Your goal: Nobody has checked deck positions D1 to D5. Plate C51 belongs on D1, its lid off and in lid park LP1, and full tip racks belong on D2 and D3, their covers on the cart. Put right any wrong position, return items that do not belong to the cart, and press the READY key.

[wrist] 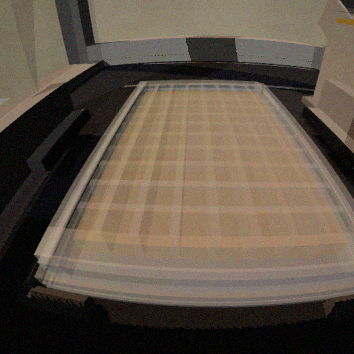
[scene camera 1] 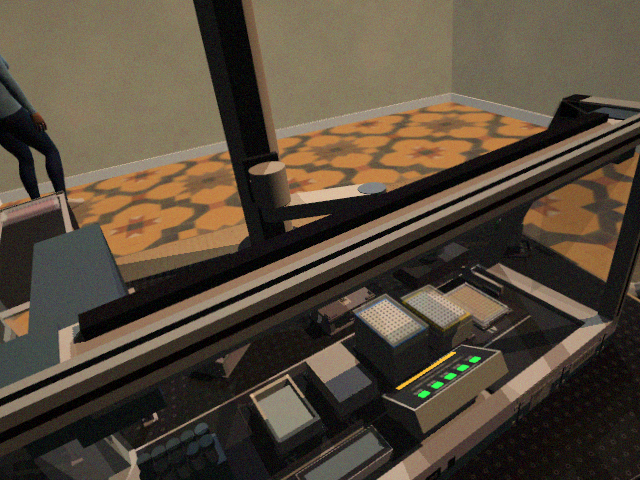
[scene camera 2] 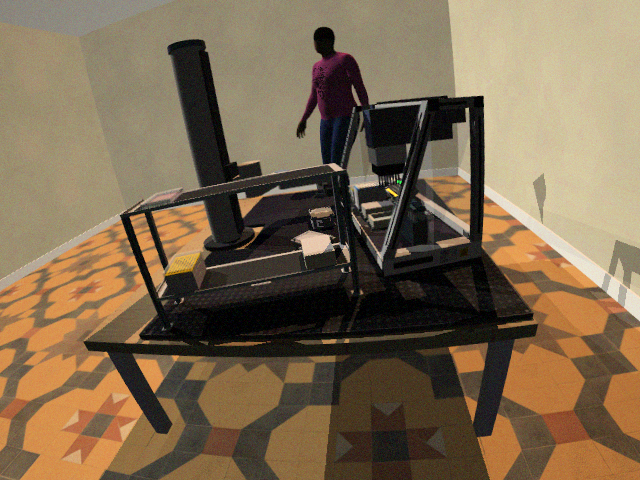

Scene:
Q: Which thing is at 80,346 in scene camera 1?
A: A black gantry rail.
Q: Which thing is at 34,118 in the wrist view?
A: My gripper.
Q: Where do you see a tan well plate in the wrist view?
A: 206,193

